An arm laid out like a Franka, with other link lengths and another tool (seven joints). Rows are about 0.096 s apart.
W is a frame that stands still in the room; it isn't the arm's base.
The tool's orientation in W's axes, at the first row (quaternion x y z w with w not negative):
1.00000, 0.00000, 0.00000, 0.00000
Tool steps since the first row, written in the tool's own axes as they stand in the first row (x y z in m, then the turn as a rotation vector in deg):
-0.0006, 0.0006, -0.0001, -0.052, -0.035, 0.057
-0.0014, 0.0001, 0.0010, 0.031, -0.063, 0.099
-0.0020, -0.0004, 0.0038, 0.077, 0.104, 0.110
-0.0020, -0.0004, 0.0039, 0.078, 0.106, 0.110
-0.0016, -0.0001, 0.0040, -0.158, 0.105, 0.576
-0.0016, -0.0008, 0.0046, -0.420, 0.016, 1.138
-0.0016, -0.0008, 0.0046, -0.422, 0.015, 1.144
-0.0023, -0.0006, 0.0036, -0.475, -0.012, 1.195
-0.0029, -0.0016, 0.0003, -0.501, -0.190, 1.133
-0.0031, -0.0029, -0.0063, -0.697, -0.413, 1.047
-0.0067, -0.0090, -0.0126, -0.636, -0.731, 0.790
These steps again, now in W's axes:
-0.0006, -0.0006, 0.0001, -0.052, 0.035, -0.057
-0.0014, -0.0001, -0.0010, 0.031, 0.063, -0.099
-0.0020, 0.0004, -0.0038, 0.077, -0.104, -0.110
-0.0020, 0.0004, -0.0039, 0.078, -0.106, -0.110
-0.0016, 0.0001, -0.0040, -0.158, -0.105, -0.576
-0.0016, 0.0008, -0.0046, -0.420, -0.016, -1.138
-0.0016, 0.0008, -0.0046, -0.422, -0.015, -1.144
-0.0023, 0.0006, -0.0036, -0.475, 0.012, -1.195
-0.0029, 0.0016, -0.0003, -0.501, 0.190, -1.133
-0.0031, 0.0029, 0.0063, -0.697, 0.413, -1.047
-0.0067, 0.0090, 0.0126, -0.636, 0.731, -0.790

